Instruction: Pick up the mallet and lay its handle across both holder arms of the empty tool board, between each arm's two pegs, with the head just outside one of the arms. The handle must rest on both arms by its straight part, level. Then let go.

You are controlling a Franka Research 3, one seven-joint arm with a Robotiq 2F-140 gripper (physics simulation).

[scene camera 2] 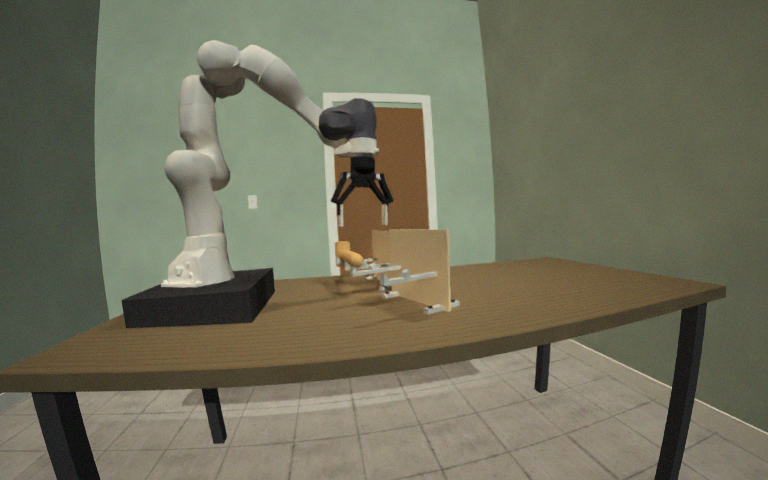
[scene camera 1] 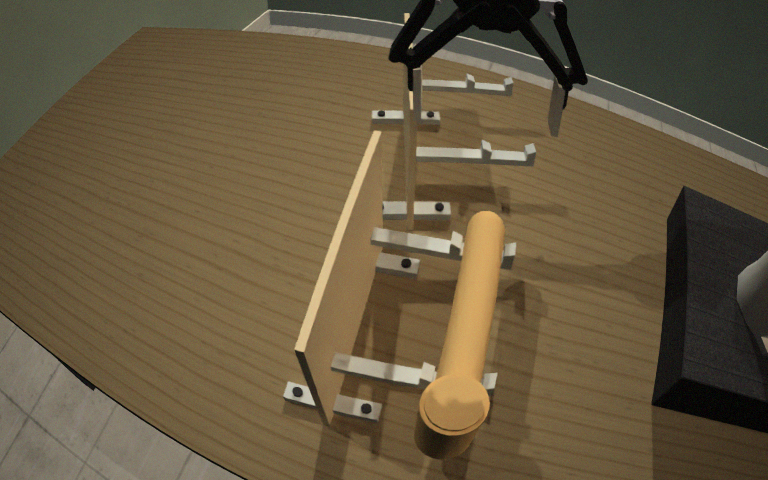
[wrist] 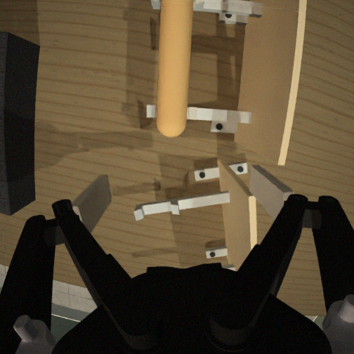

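Observation:
The orange mallet [scene camera 1: 475,305] [scene camera 2: 351,258] [wrist: 174,65] lies with its handle across both arms of one tool board [scene camera 1: 345,271] [wrist: 270,75], between their pegs. Its head is just outside the arm nearest scene camera 1 and does not show in the wrist view. The empty tool board [scene camera 1: 409,169] [scene camera 2: 421,263] [wrist: 239,215] stands beside it, with two bare light-grey holder arms; one arm [scene camera 1: 453,153] [wrist: 205,201] shows clearly, the farther arm [scene camera 1: 447,85] behind it. My gripper [scene camera 1: 485,128] [scene camera 2: 363,220] [wrist: 179,182] is open and empty, above the empty board's arms and beyond the handle's rounded end.
The black robot base block [scene camera 1: 707,316] [scene camera 2: 192,311] [wrist: 19,125] stands on the wooden table [scene camera 1: 169,141] [scene camera 2: 566,283], on the side the holder arms point to. The board panels stand upright on small bolted feet. One finger is close to the empty board's panel in scene camera 1.

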